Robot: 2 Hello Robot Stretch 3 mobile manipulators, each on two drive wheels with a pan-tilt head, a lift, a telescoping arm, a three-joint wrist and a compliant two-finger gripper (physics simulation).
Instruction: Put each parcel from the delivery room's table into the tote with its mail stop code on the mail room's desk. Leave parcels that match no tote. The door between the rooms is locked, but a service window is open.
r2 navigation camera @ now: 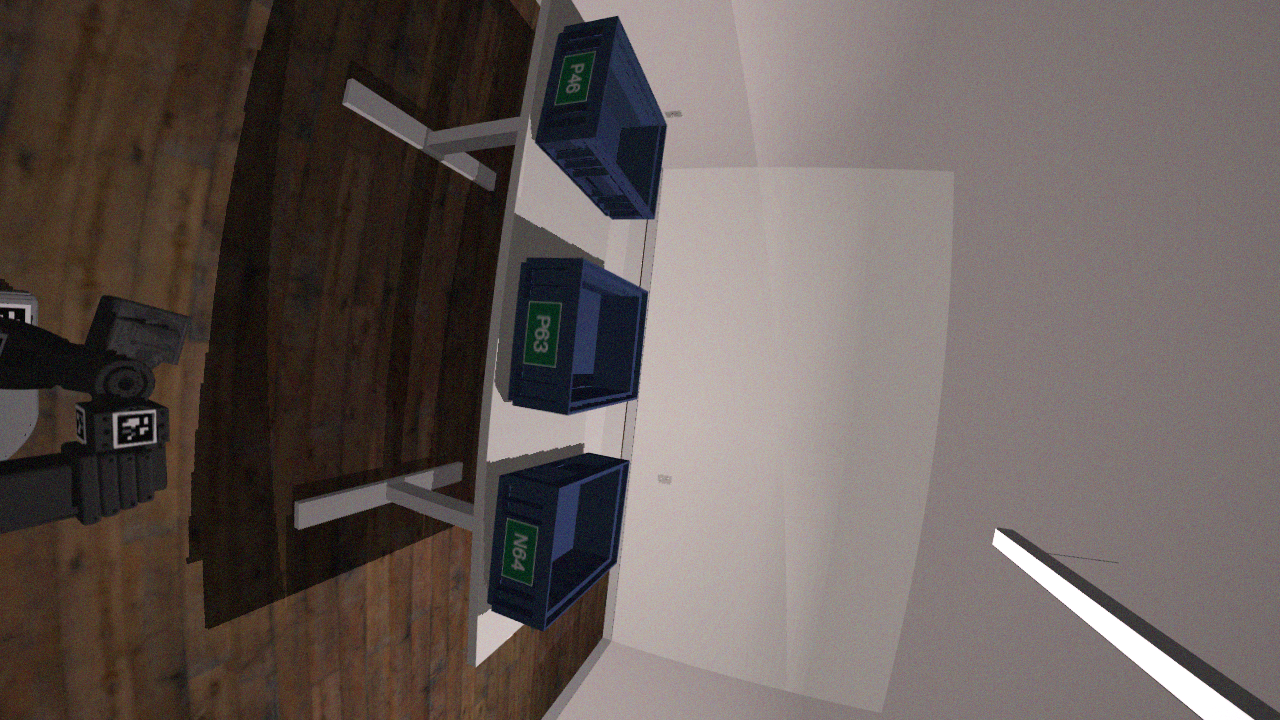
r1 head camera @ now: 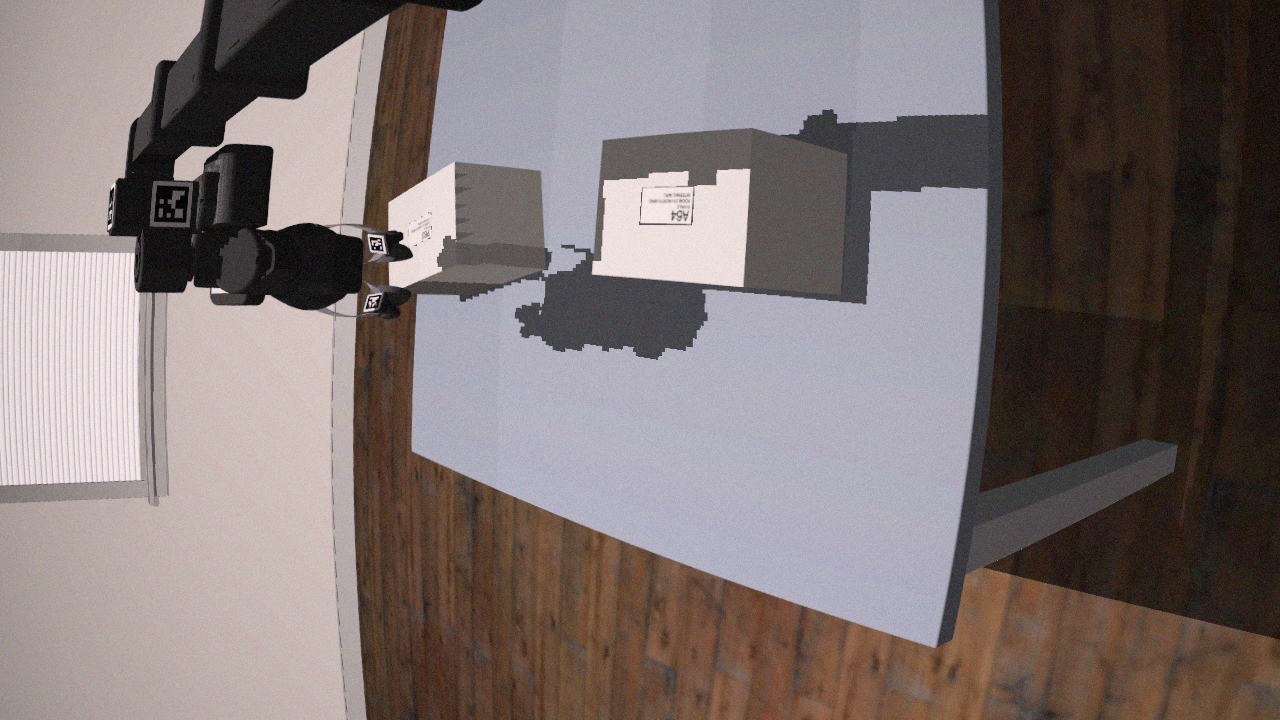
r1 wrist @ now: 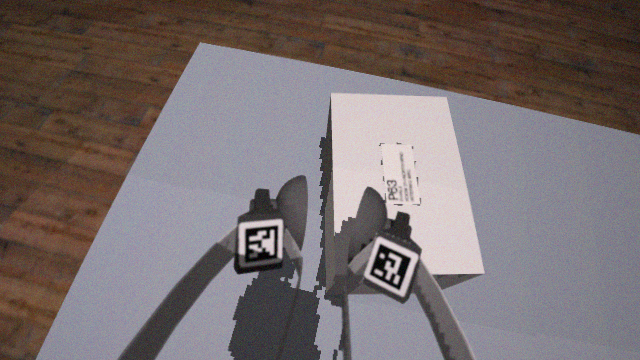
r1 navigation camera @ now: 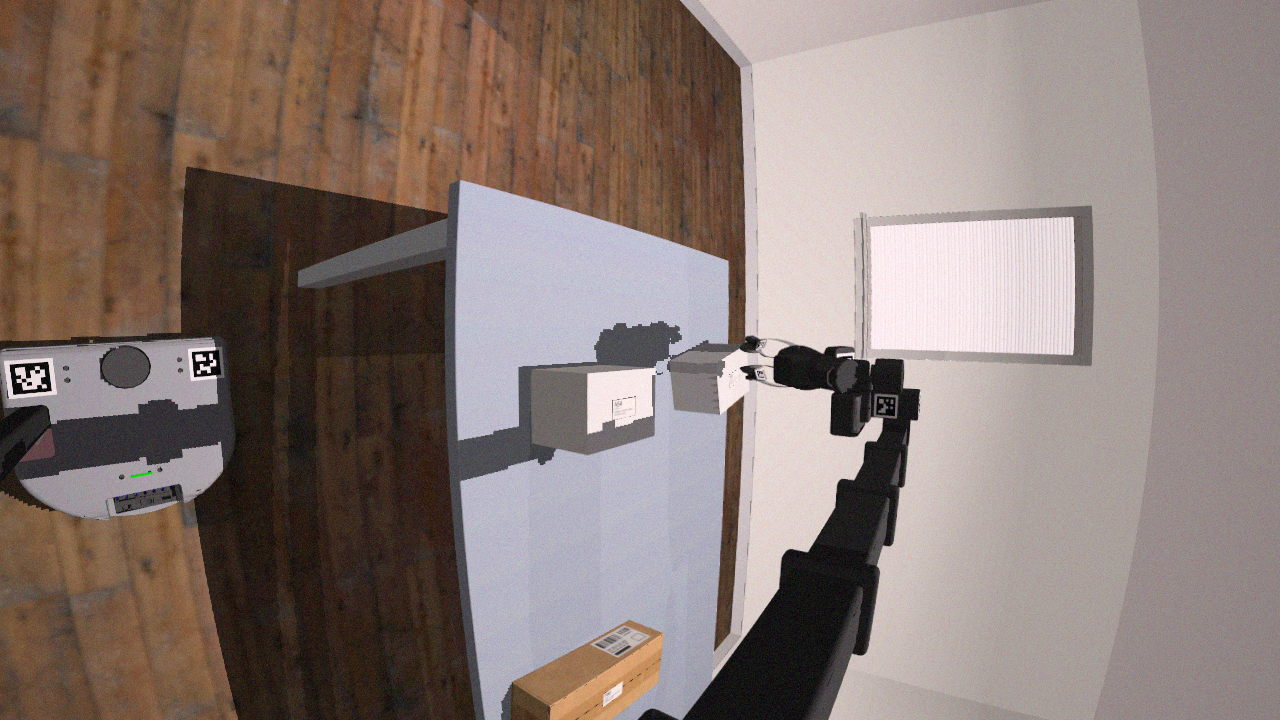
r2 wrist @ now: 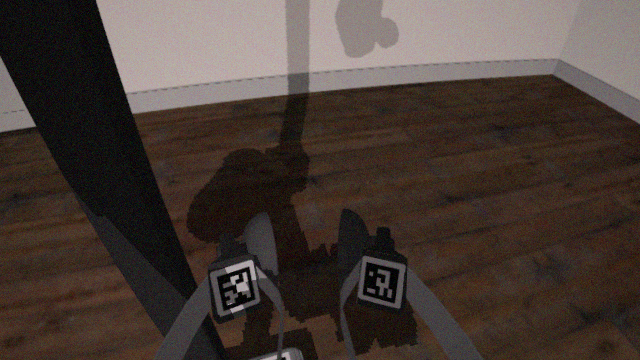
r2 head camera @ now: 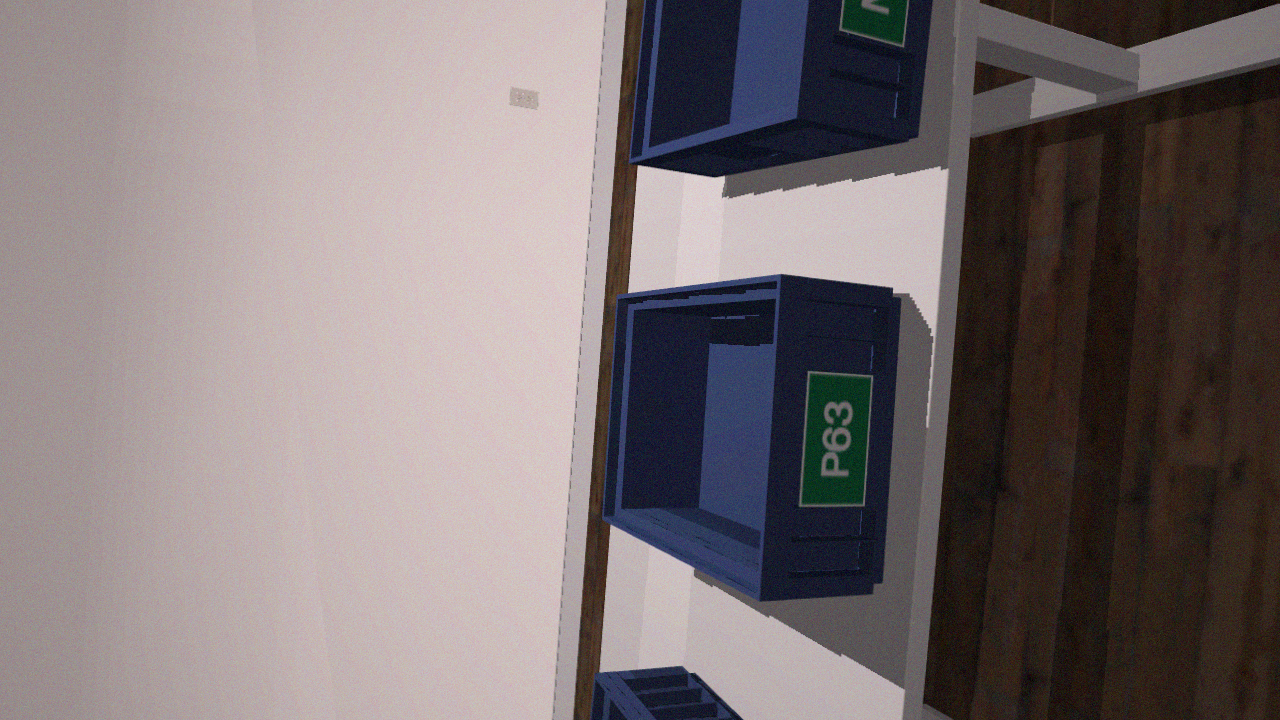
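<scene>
A white parcel labelled P63 (r1 head camera: 501, 210) (r1 navigation camera: 693, 385) (r1 wrist: 395, 120) stands on the light blue table (r1 head camera: 716, 447) (r1 navigation camera: 617, 286) (r1 wrist: 165, 165). My r1 gripper (r1 head camera: 395, 275) (r1 navigation camera: 751, 358) (r1 wrist: 331, 215) is open above it; in the r1 wrist view one finger overlaps the parcel, the other is left of it. A larger white parcel labelled A64 (r1 head camera: 796, 214) (r1 navigation camera: 559, 407) and a brown parcel (r1 navigation camera: 581, 676) also stand there. Blue totes P63 (r2 head camera: 832, 331) (r2 navigation camera: 544, 385), N64 (r2 navigation camera: 512, 592) and P46 (r2 navigation camera: 568, 120) stand on the white desk (r2 head camera: 832, 223). My r2 gripper (r2 wrist: 307, 240) is open over floor.
A window (r1 head camera: 71, 367) (r1 navigation camera: 971, 286) is in the wall beyond the blue table. A table leg (r1 head camera: 1074, 497) (r1 navigation camera: 375, 255) sticks out below the tabletop. A robot base (r1 navigation camera: 125, 438) stands beside the table. A dark arm (r2 wrist: 105, 135) crosses the left of the r2 wrist view.
</scene>
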